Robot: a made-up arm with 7 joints.
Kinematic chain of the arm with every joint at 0, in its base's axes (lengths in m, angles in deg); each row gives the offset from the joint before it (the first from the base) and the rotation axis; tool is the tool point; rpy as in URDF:
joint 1: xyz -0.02 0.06 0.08 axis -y
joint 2: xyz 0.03 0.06 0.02 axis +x
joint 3: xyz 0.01 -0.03 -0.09 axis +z
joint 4: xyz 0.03 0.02 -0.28 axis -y
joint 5: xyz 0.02 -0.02 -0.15 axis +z
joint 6: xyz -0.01 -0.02 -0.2 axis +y
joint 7: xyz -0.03 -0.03 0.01 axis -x
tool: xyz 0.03 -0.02 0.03 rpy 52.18 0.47 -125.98
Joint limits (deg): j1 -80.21..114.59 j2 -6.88..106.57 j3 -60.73..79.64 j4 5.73..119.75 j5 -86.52..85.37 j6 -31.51..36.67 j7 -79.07..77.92
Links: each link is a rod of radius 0.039 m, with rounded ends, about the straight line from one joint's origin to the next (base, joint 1, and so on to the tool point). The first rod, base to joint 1, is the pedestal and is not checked.
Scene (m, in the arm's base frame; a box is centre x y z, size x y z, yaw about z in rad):
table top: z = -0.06
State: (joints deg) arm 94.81 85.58 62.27 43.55 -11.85 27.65 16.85
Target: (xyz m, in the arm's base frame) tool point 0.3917 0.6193 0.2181
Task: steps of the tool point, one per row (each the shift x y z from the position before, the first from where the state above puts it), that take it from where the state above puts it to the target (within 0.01 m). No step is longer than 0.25 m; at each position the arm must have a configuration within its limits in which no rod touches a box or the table.
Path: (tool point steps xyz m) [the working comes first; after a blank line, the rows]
Joints at the target: 80.88 43.54 53.16 28.12 -14.81 25.24 15.65
Straight joint move there: clear.

1: 0.1972 0.0227 0.0123
2: 0.1981 -0.0322 -0.0219
3: 0.1774 -0.0852 -0.0534

